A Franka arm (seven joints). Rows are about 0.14 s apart.
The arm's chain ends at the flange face. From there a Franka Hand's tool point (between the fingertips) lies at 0.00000 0.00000 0.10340 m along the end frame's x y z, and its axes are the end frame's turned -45 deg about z.
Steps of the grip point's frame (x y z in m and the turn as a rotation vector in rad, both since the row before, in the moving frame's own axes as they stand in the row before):
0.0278, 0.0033, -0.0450, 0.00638, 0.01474, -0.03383
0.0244, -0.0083, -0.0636, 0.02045, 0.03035, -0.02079
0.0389, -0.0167, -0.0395, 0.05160, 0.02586, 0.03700
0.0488, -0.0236, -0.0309, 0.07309, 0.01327, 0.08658
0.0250, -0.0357, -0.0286, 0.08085, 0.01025, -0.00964
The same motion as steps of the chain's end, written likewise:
0.0214, -0.0158, -0.0450, 0.01493, 0.00591, -0.03383
0.0107, -0.0194, -0.0635, 0.03592, 0.00700, -0.02079
0.0175, -0.0336, -0.0393, 0.05477, -0.01820, 0.03700
0.0219, -0.0447, -0.0306, 0.06107, -0.04230, 0.08658
-0.0024, -0.0363, -0.0283, 0.06442, -0.04992, -0.00964

